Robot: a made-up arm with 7 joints. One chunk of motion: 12 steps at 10 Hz.
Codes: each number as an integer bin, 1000 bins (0 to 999) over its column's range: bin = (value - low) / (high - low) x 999, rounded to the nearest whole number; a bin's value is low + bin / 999 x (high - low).
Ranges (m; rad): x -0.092..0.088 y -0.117..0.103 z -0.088..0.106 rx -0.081..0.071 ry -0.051..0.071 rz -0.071..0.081
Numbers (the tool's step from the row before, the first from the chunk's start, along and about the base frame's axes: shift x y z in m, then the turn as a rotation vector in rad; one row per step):
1: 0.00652 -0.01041 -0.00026 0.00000 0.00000 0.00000
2: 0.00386 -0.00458 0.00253 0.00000 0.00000 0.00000
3: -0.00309 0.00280 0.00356 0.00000 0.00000 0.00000
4: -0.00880 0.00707 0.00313 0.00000 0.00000 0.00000
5: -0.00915 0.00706 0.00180 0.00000 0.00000 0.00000
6: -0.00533 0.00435 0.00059 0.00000 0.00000 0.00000
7: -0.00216 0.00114 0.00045 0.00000 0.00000 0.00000
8: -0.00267 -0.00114 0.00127 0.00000 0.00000 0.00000
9: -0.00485 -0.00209 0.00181 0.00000 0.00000 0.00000
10: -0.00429 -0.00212 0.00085 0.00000 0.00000 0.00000
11: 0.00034 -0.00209 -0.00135 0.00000 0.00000 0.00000
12: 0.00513 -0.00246 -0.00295 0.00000 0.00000 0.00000
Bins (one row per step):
1: 547 484 452 532 418 467
2: 532 510 466 532 418 467
3: 493 544 471 532 418 467
4: 462 563 469 532 418 467
5: 460 563 462 532 418 467
6: 481 551 456 532 418 467
7: 499 536 455 532 418 467
8: 496 526 460 532 418 467
9: 484 522 462 532 418 467
10: 487 522 458 532 418 467
11: 512 522 446 532 418 467
12: 539 520 438 532 418 467

